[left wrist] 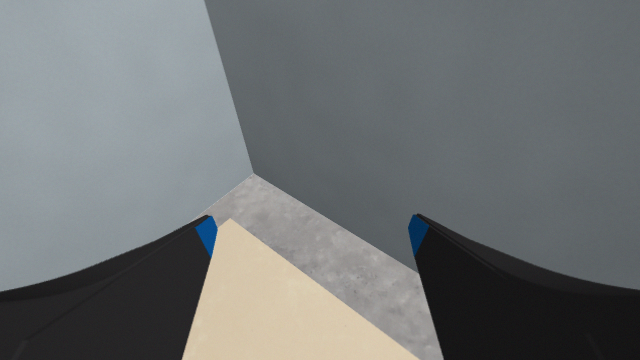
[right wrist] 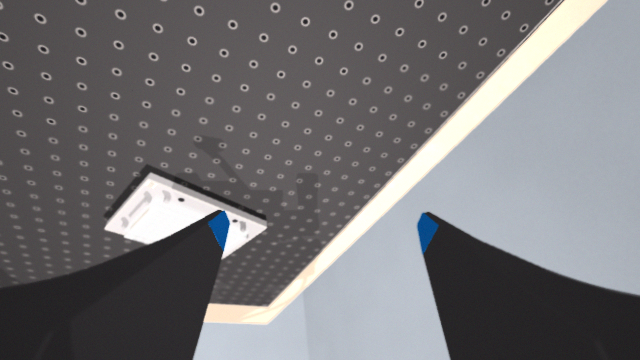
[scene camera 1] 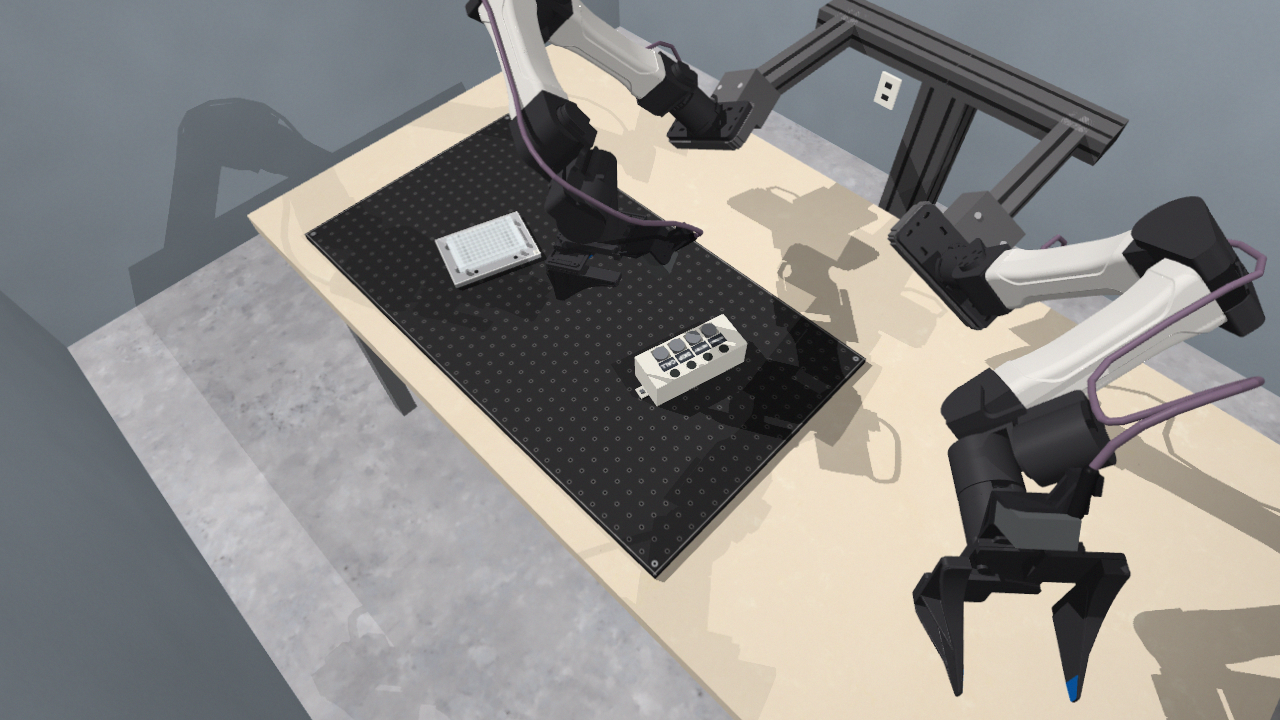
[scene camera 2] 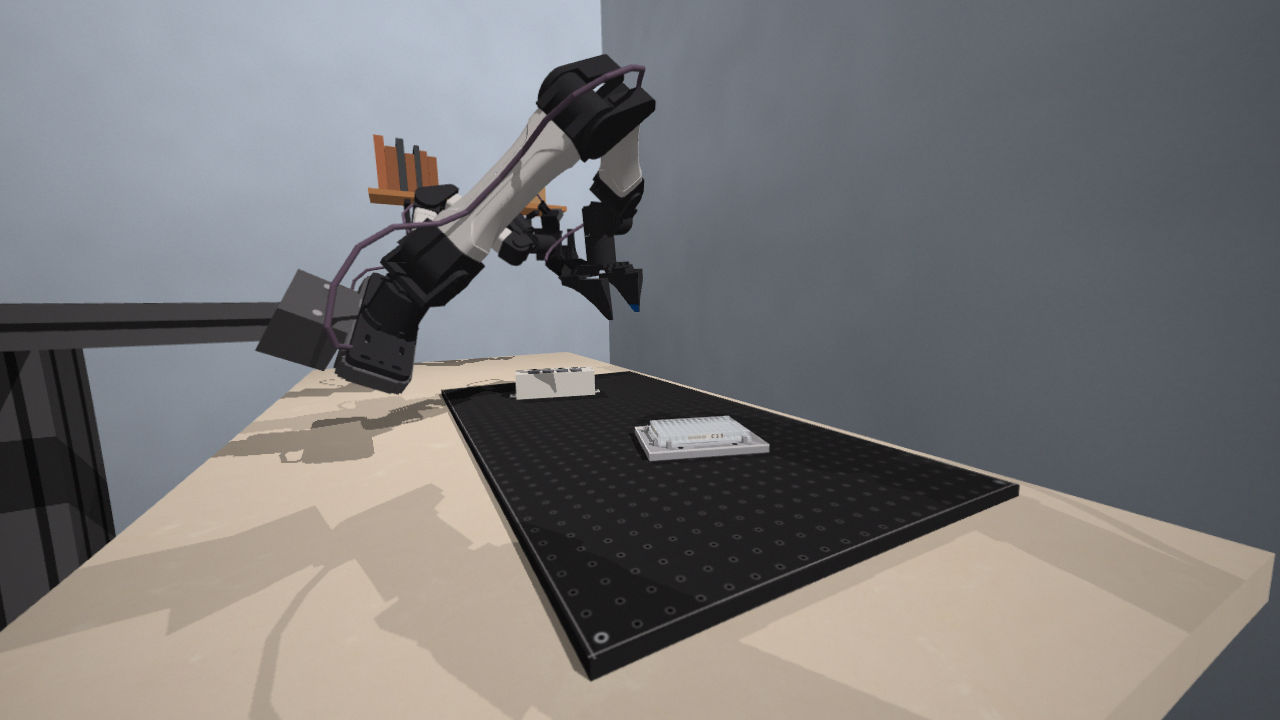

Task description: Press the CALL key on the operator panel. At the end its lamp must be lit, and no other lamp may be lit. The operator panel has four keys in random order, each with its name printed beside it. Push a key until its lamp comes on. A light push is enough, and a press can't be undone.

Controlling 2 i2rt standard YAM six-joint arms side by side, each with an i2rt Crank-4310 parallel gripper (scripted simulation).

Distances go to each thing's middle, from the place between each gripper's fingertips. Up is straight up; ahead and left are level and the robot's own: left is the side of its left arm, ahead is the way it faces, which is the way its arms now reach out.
Right now my left hand [scene camera 1: 1017, 698] is 230 mm past the operator panel [scene camera 1: 662, 381], 550 mm to the left of it and 310 mm above it. From my left hand the other things lie so: tray [scene camera 1: 472, 249] 160 mm behind, 980 mm to the right, 330 mm below.
The operator panel is 10 cm behind my right hand [scene camera 2: 624, 315], 14 cm to the left of it and 14 cm below it. Round my right hand: tray (3 cm behind, 29 cm to the right, 16 cm below).
